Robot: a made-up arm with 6 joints.
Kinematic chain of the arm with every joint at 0, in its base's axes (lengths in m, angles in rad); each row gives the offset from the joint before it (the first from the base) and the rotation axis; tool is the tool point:
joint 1: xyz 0 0 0.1 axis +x
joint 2: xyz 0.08 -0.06 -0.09 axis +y
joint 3: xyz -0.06 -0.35 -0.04 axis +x
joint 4: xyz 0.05 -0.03 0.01 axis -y
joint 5: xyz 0 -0.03 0.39 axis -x
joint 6: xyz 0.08 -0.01 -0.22 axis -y
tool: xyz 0.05 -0.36 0
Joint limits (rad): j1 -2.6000..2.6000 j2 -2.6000..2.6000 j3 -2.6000..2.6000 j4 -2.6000..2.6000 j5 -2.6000..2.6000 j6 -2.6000..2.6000
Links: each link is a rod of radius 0.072 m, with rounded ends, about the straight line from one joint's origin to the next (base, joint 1, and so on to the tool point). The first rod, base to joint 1, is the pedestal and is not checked.
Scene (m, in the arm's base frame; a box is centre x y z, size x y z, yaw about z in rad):
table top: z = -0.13
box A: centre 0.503 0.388 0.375 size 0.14 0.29 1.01 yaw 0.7
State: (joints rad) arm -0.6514 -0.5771 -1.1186 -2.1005 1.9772 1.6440
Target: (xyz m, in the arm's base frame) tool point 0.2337 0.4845 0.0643
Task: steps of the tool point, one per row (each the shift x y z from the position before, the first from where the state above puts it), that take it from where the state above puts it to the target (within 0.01 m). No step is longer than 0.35 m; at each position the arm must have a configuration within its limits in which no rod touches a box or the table.
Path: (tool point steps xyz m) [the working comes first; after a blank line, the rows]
Joints at the target: -1.3713 -0.9667 -1.2571 -0.6783 2.0221 1.7309
Straight joint move there: touches box A.

1: -0.0322 0.3026 0.1166
2: -0.1380 0.2999 0.0518
3: -0.2234 0.2503 -0.0349
4: -0.2701 0.1569 -0.1257
5: 0.0528 0.0902 -0.1491
6: 0.0512 0.0462 -0.1663
7: 0.0454 -0.0015 -0.1710
8: 0.0354 -0.0484 -0.1619

